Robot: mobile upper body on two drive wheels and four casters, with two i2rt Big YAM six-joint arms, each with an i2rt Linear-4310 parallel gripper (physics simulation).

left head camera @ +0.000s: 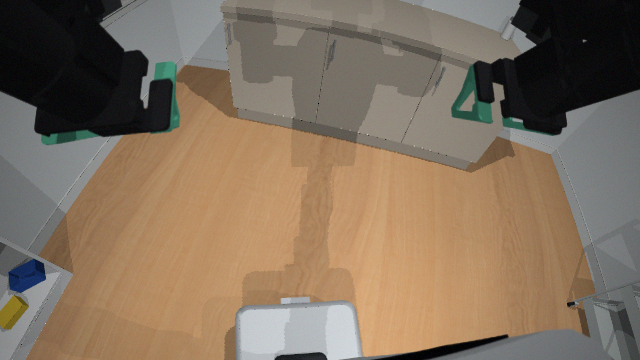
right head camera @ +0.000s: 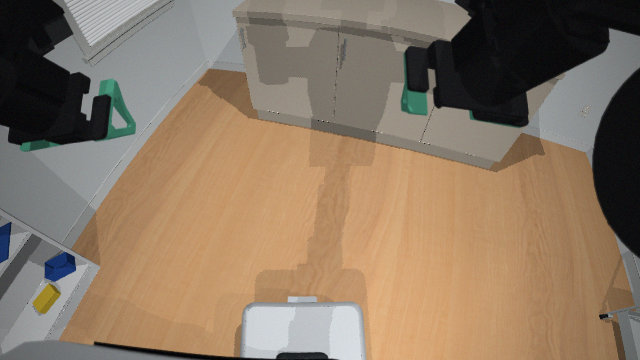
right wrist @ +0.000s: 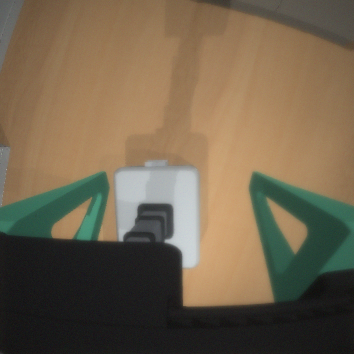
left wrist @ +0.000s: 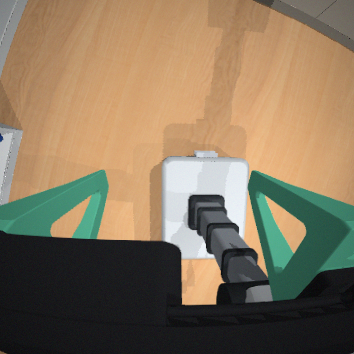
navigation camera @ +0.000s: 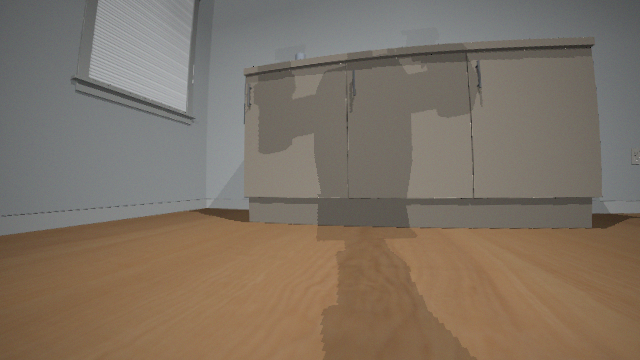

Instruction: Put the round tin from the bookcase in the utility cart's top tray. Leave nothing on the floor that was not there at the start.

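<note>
My left gripper [left head camera: 140, 125] is visible, likewise at [right head camera: 106, 132] and [left wrist: 177, 177]. My right gripper [right head camera: 438, 110] is visible, likewise at [left head camera: 479, 117] and [right wrist: 178, 178]. Beige cabinet [navigation camera: 493, 134]: visible, likewise at [left head camera: 389, 81] and [right head camera: 344, 74].
</note>
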